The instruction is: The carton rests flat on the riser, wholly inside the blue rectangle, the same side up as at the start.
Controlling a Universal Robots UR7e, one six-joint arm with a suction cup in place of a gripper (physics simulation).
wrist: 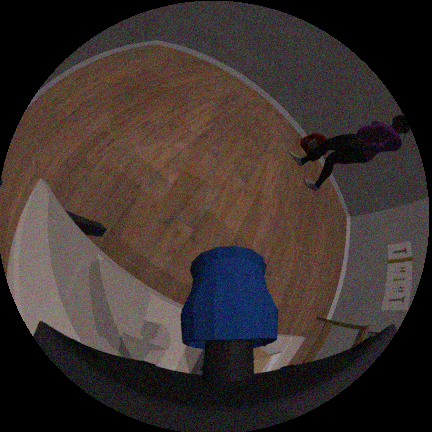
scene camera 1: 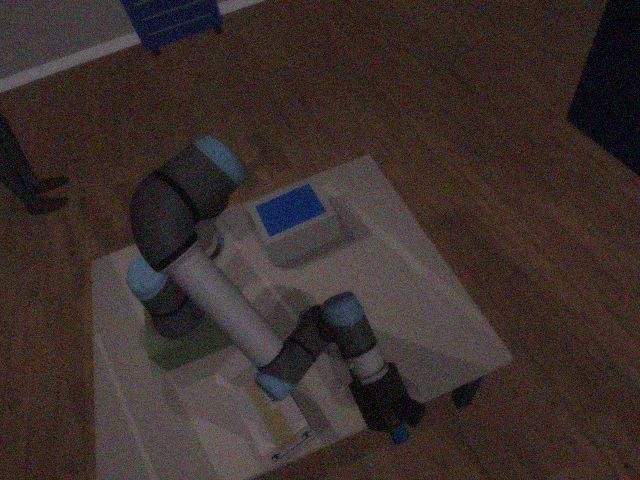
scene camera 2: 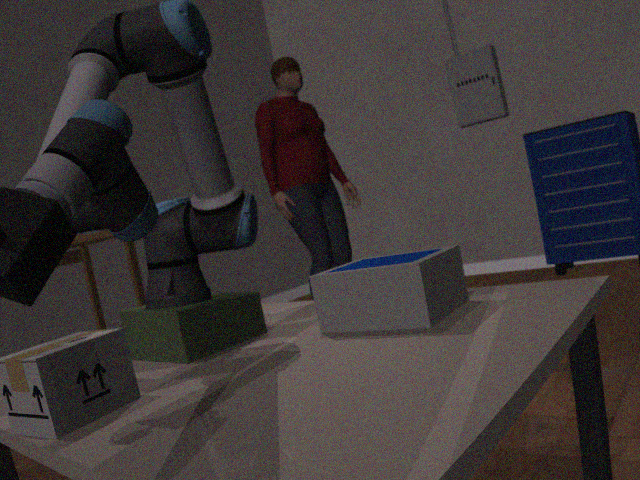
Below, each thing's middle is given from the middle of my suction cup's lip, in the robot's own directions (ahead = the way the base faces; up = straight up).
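Labels:
There is the carton [scene camera 2: 60,386], and my suction cup is 15 cm above it, 22 cm past it and 22 cm to the right of it. I also see the riser [scene camera 1: 292,221], which is 76 cm to the left of my suction cup, 11 cm ahead of it and 16 cm below it.

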